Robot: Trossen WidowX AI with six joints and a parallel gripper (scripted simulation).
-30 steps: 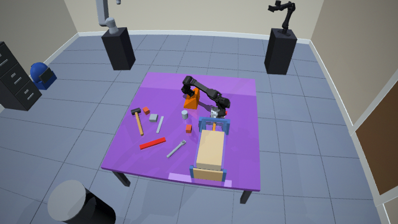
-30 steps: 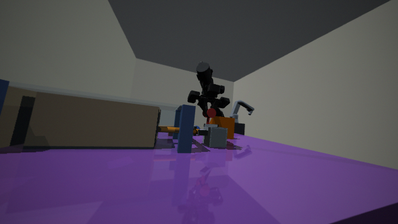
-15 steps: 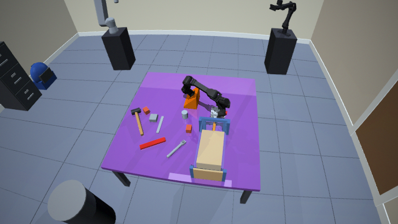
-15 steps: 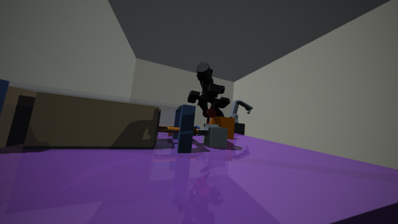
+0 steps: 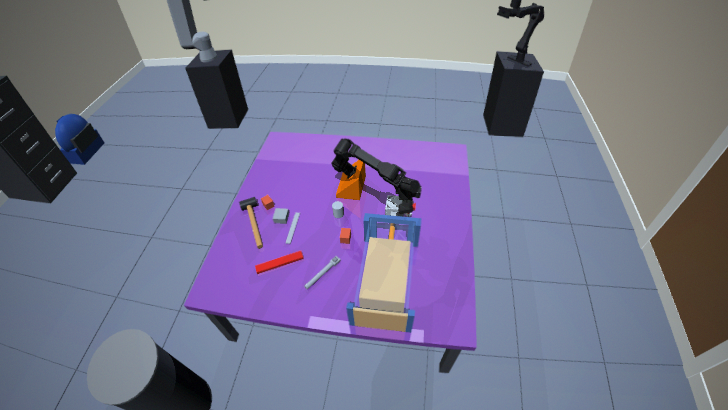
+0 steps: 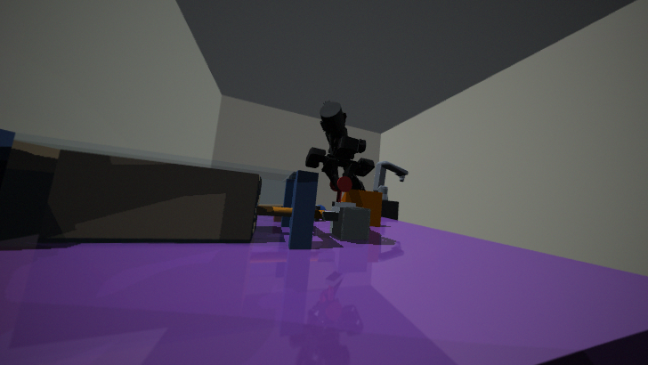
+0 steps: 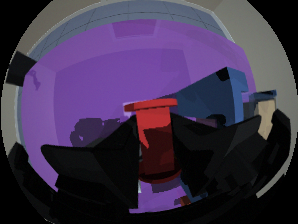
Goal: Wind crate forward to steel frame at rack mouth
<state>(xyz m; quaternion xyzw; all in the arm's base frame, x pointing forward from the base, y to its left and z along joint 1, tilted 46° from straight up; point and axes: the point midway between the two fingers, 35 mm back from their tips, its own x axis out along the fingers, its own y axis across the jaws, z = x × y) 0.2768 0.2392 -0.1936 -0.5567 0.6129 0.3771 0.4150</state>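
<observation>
The red knob is 20 mm to the right of my gripper tip. From my gripper tip the other things lie so: grey bar (600 mm to the right, 130 mm below, 40 mm ahead); grey winch (100 mm below, 90 mm to the right, 90 mm behind); winch handle (40 mm to the right, 30 mm below, 30 mm behind).
</observation>
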